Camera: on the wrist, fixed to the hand. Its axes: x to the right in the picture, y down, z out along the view.
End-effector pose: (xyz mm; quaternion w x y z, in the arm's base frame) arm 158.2 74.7 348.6 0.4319 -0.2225 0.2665 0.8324
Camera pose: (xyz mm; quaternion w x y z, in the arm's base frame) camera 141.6 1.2 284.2 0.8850 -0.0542 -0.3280 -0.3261
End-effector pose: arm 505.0 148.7 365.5 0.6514 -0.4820 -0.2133 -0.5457
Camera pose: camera 513.4 64.7 313.5 0.5650 -0.0388 0.6350 0.5254
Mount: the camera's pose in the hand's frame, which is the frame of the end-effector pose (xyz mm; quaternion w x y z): 3.3 33.3 -93.3 0.0354 -0.0126 -0.2598 -0.9649
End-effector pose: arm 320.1 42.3 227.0 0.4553 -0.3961 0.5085 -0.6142
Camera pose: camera 235.8 61.5 178.5 0.4494 0.6700 0.4748 0.3518
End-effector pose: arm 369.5 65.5 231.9 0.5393 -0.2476 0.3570 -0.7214
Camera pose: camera 319.3 80.0 147.7 0.5874 0.5475 0.3573 0.4771
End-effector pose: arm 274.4 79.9 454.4 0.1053 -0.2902 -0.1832 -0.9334
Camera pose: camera 234.9 11.7 394.3 0.9481 0.0773 0.3021 0.0616
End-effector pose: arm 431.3 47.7 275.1 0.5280 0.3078 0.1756 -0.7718
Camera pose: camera 488.2 88.3 204.8 0.6765 0.3657 -0.1758 0.6146
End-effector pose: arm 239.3 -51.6 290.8 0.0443 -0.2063 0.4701 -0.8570
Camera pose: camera 195.5 2.5 220.3 0.7059 0.6841 0.1831 0.0136
